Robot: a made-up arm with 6 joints. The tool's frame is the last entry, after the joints.
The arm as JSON. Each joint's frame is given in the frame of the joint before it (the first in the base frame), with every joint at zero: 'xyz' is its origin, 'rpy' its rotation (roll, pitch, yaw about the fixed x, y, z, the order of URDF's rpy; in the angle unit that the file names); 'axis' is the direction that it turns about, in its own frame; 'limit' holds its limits. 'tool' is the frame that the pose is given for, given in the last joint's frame.
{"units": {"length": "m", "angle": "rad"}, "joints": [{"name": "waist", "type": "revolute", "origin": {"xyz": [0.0, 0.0, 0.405], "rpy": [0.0, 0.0, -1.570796]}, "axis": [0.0, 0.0, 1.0], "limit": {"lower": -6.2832, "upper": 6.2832}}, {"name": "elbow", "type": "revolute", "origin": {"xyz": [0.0, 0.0, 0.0], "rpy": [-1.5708, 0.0, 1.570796]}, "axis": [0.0, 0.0, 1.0], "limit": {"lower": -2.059, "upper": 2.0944}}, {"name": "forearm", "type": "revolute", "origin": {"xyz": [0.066, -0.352, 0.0], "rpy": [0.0, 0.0, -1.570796]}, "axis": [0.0, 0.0, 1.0], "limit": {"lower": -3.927, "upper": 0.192}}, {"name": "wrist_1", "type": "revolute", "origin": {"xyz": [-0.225, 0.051, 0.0], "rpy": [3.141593, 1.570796, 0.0]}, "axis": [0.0, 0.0, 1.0], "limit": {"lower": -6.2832, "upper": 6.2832}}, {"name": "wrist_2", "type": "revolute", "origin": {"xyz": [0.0, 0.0, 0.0], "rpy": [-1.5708, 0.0, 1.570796]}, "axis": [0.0, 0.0, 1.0], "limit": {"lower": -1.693, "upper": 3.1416}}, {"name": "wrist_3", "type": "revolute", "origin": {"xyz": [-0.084, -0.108, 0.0], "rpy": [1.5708, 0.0, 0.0]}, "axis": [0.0, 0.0, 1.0], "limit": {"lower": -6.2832, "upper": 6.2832}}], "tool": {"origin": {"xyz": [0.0, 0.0, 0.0], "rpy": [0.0, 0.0, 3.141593]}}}
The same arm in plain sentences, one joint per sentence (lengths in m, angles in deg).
The arm has six revolute joints in a row. What follows holds with every joint at zero, and every direction is one of the base frame's. Joint 1 sits 0.405 m along +z from the base frame's origin and turns about +z, from -360 to 360 deg. Joint 2 sits at the same point as joint 1 and turns about +y, from -117.97 to 120 deg. Joint 3 sits 0.066 m along +x and 0.352 m along +z from joint 2 and turns about +y, from -225 to 11 deg. Joint 4 sits 0.051 m along +x and 0.225 m along -z from joint 3 and turns about -z, from -360 to 360 deg. Joint 5 sits at the same point as joint 4 and turns about +y, from -97 to 180 deg. Joint 6 sits 0.084 m along +x and 0.108 m along -z from joint 5 and turns about -z, from -360 to 360 deg. The tool frame, which is the frame that the pose is given for, sits at the same point as joint 6; its axes are the base frame's turned by roll 180, pitch 0 and yaw 0 deg (as in URDF: about the fixed x, then y, then z).
